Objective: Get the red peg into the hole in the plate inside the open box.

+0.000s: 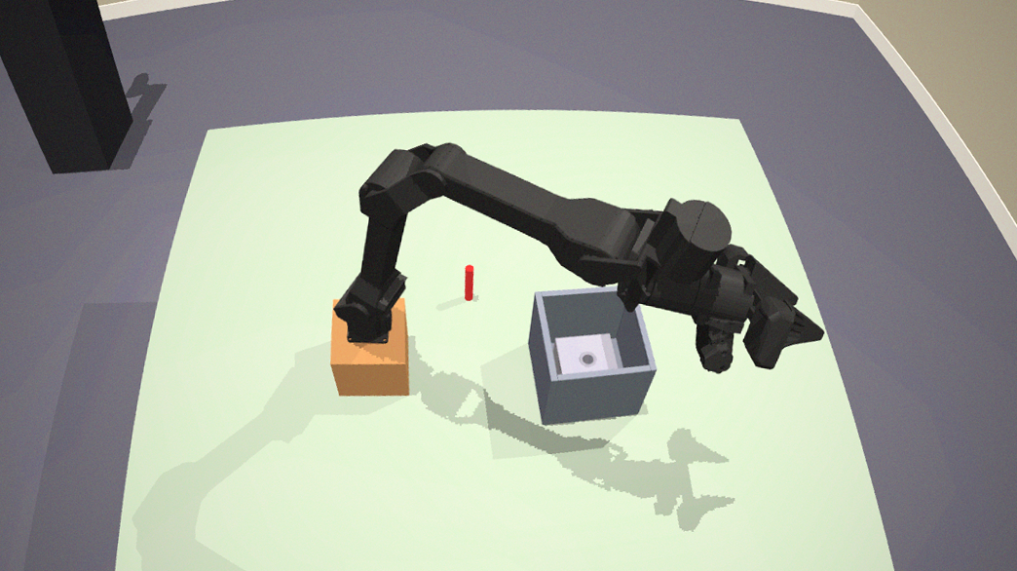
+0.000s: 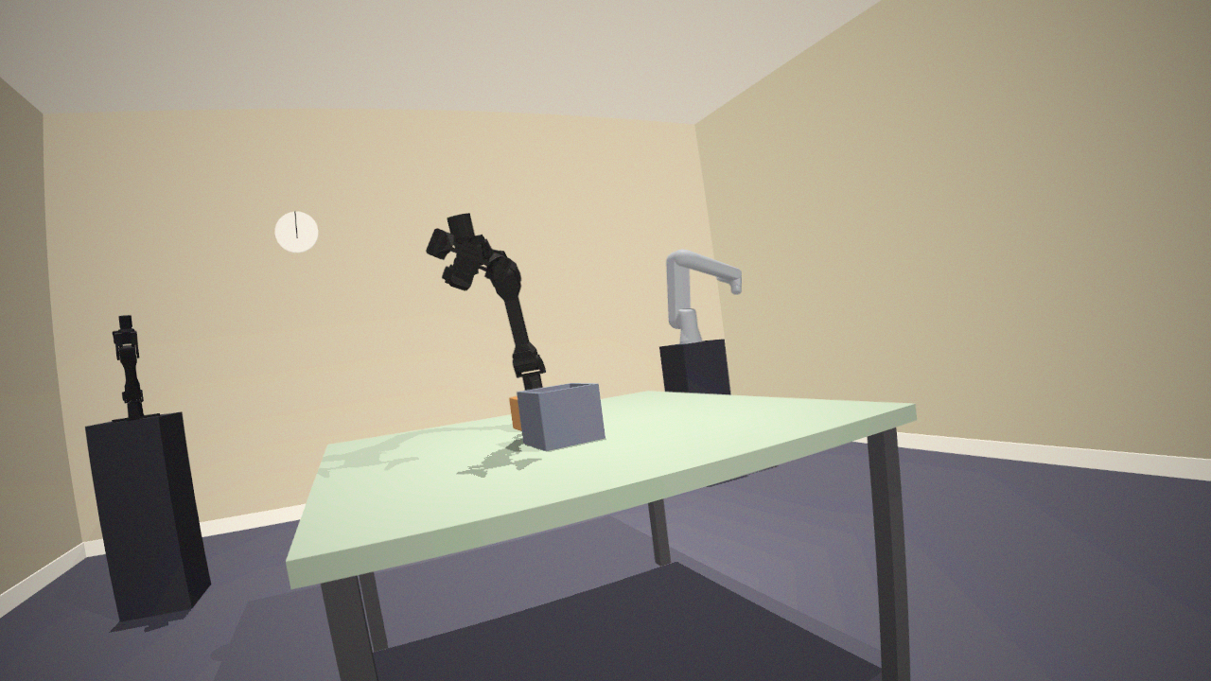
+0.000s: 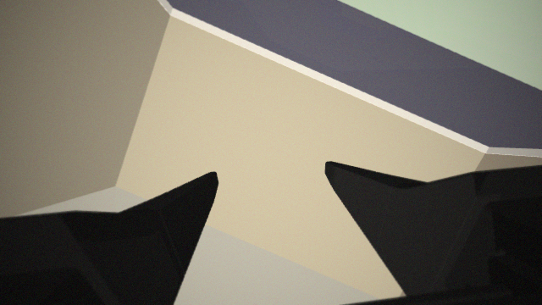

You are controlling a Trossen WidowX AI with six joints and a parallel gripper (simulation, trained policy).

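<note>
Now: the red peg 410 mm below my gripper tip, 370 mm to the left of it and 370 mm behind it. Also, from my gripper tip: pale plate 410 mm below, 210 mm to the left, 180 mm behind.
</note>
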